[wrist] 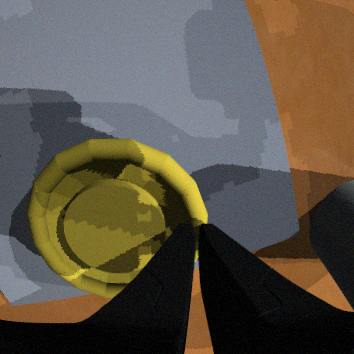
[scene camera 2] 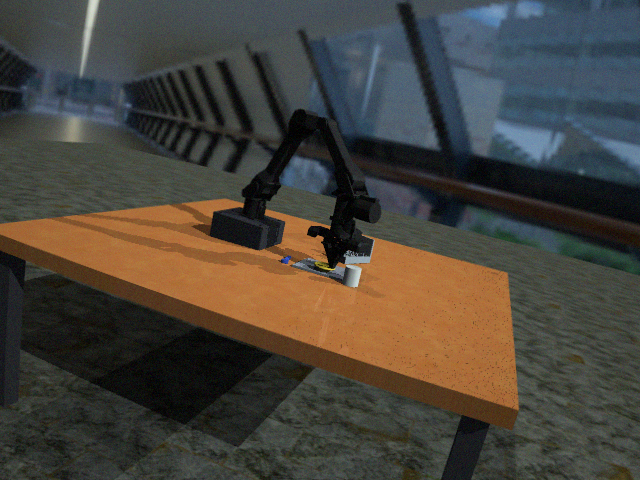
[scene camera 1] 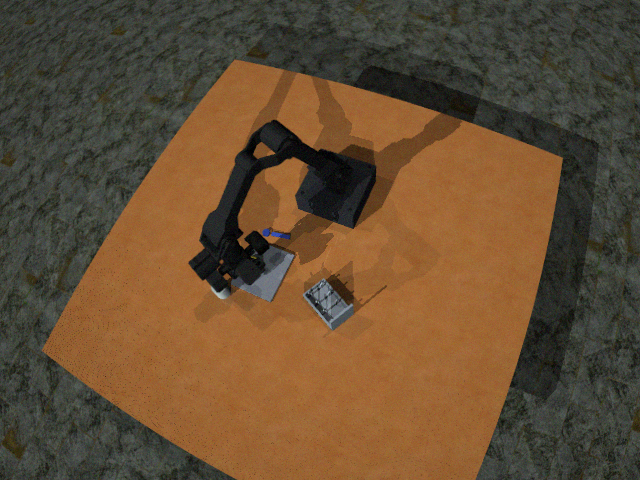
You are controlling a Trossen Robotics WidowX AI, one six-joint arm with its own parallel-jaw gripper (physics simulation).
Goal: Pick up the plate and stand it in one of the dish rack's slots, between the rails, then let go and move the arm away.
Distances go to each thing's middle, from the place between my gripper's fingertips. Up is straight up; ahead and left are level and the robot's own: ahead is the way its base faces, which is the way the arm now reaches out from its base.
The yellow plate (wrist: 98,211) lies 30 mm behind my hand, 10 mm to the left of it and 10 mm below it. From my hand the other things lie so: grey dish rack (scene camera 1: 333,310) 60 mm behind, 240 mm to the left, 20 mm above; then grey mat (scene camera 1: 277,261) 40 mm behind, 30 mm to the left, 20 mm below.
